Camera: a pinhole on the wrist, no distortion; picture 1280 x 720 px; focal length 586.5 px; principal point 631.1 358.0 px. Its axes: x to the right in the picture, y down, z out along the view. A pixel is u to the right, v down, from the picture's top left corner.
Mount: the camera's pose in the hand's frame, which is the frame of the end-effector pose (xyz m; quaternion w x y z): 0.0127 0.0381 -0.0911 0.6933 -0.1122 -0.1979 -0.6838
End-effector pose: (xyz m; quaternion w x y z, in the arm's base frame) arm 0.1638 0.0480 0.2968 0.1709 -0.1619 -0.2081 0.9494
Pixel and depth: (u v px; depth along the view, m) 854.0 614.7 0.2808
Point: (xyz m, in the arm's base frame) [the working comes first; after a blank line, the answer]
In the camera's frame: 0.1067 0.1229 0.2808

-0.0249 -0.0446 0.4333
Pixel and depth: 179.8 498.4 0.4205
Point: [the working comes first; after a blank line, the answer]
In the camera's frame: -0.3236 0.1007 0.4205

-0.0873 -0.4194 0.1867
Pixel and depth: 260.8 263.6 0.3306
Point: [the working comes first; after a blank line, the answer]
In the camera's frame: -0.2087 -0.0532 0.3306

0.0970 -0.3321 0.2450
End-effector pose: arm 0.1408 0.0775 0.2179 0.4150 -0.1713 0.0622 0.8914
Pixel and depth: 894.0 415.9 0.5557
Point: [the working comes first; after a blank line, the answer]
In the camera's frame: 0.2491 0.0549 0.5557

-0.0287 0.1729 0.7029
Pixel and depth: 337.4 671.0 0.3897
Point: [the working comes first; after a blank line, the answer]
In the camera's frame: -0.1951 0.2080 0.3897

-0.3098 0.0014 0.3289
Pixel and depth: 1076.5 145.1 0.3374
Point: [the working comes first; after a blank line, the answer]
In the camera's frame: 0.2562 -0.1225 0.3374

0.1958 0.0805 0.5608
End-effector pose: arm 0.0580 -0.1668 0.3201 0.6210 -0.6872 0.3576 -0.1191
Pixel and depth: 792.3 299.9 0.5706
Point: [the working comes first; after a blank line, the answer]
In the camera's frame: 0.1568 -0.0565 0.5706

0.2212 0.2798 0.1270
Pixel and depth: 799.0 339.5 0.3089
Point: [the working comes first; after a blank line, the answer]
In the camera's frame: 0.0884 -0.0097 0.3089

0.1371 0.0293 0.2015
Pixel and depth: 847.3 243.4 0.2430
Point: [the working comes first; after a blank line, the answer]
In the camera's frame: 0.0896 -0.0475 0.2430

0.0883 -0.0010 0.2511
